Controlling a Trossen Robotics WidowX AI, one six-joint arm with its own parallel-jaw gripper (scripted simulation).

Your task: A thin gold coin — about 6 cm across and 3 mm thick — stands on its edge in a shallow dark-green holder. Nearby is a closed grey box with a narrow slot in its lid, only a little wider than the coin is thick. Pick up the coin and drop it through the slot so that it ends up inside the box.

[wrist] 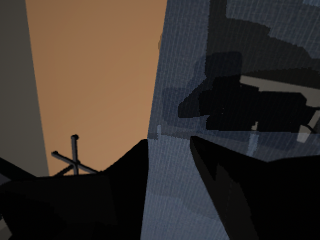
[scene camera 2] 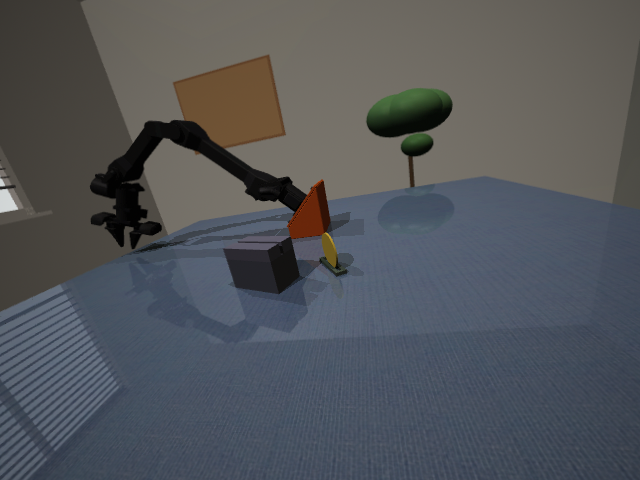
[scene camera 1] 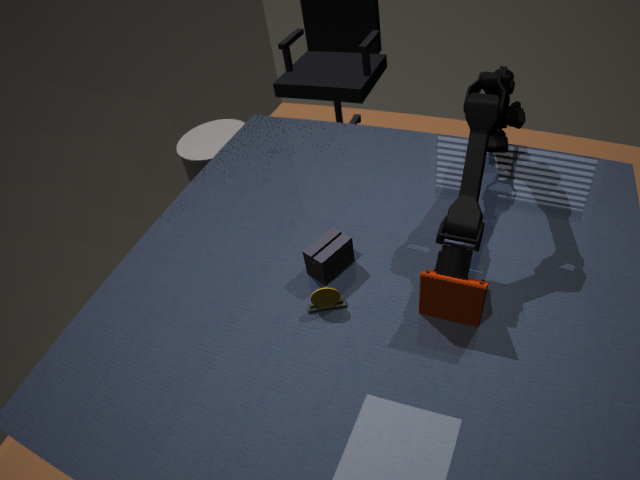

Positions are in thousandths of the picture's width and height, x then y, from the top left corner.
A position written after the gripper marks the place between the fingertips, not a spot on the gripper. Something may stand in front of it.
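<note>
Gripper (scene camera 2: 199,516) visible. Gripper (wrist: 530,598) visible too. Gripper (scene camera 1: 770,291) likewise.
</note>
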